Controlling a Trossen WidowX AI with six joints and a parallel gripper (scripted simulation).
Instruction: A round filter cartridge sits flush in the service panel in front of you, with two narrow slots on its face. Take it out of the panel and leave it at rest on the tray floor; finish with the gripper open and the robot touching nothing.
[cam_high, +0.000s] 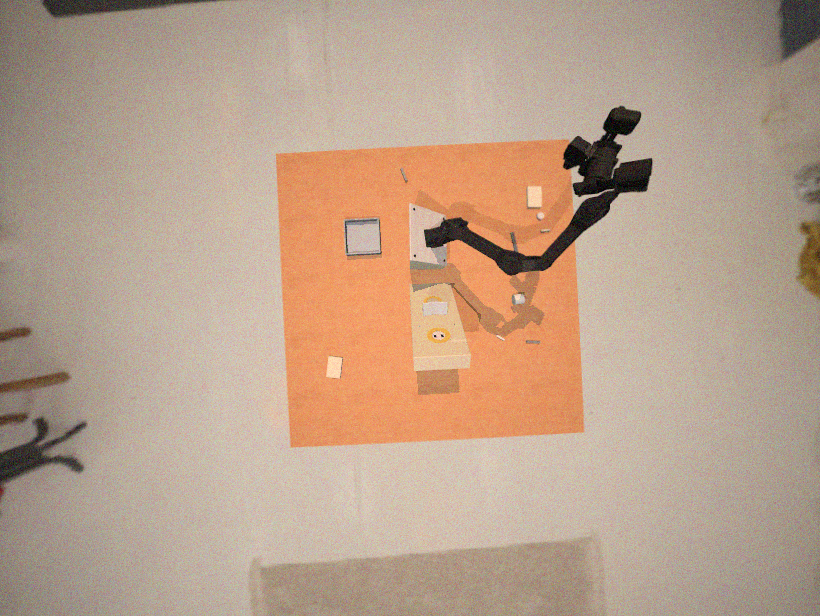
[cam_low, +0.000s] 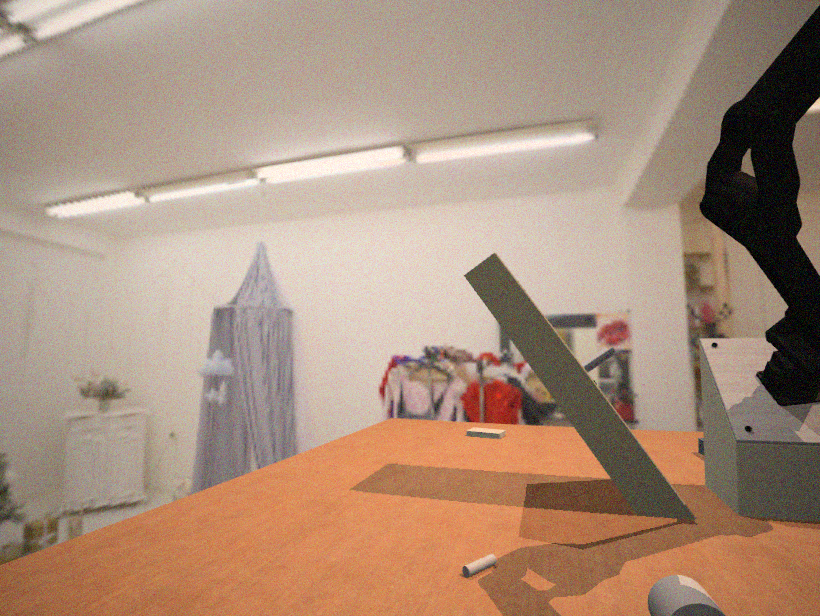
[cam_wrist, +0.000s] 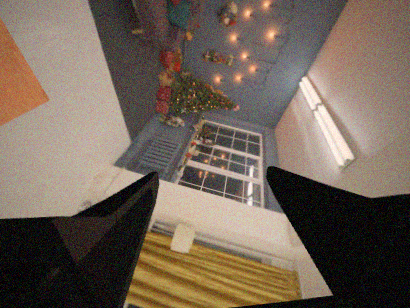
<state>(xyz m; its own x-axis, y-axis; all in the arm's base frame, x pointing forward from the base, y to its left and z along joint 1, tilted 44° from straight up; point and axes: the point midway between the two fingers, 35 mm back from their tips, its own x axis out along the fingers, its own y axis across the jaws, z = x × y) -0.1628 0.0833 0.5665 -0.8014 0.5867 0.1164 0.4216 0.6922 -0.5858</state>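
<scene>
My gripper tip is now 51 cm short of the round filter cartridge, 51 cm to the left of it and 25 cm above it. From my gripper tip the other things lie so: blue-rimmed tray 6 cm ahead, 74 cm to the right, 52 cm below.
</scene>
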